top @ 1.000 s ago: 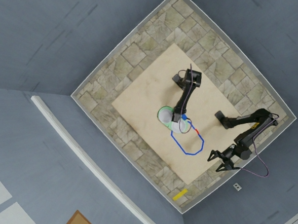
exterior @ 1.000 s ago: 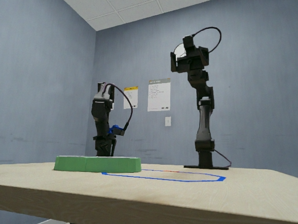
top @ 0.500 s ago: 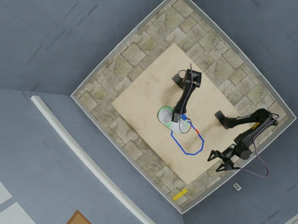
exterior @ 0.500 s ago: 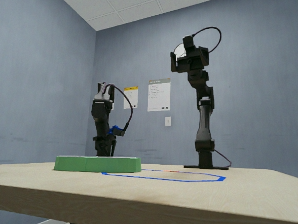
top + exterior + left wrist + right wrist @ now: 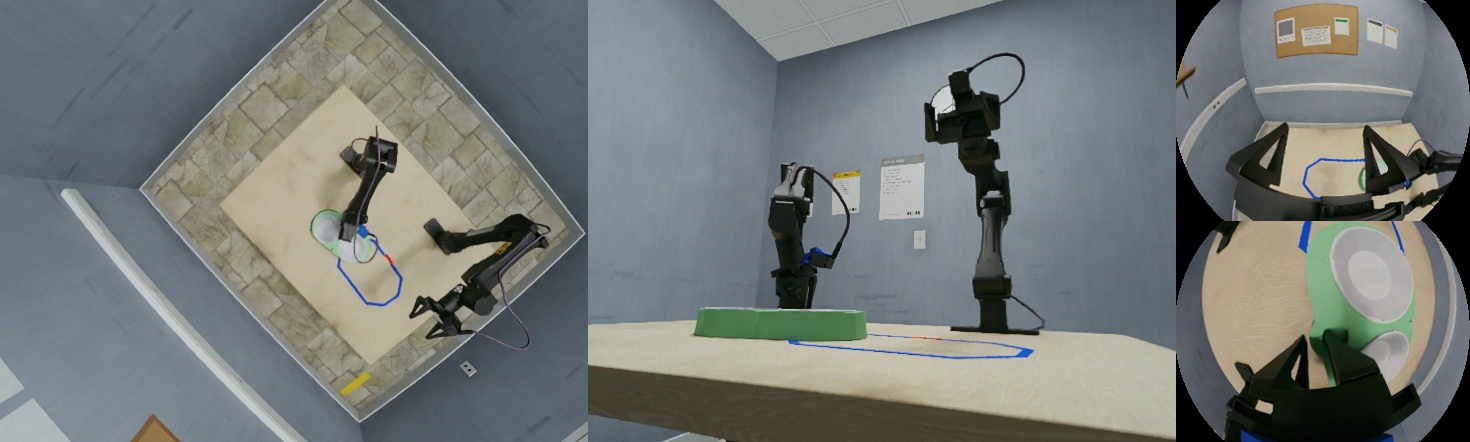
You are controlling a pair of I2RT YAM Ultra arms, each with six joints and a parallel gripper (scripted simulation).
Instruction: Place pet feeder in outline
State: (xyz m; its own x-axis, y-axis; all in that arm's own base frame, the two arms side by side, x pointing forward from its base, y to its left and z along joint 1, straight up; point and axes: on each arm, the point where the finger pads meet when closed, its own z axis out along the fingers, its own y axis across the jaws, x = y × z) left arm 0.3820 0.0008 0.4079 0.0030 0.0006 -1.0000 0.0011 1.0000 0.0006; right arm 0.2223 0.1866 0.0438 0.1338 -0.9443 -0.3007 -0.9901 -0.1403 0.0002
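The feeder is 80 mm ahead of my right hand and 20 mm below it.
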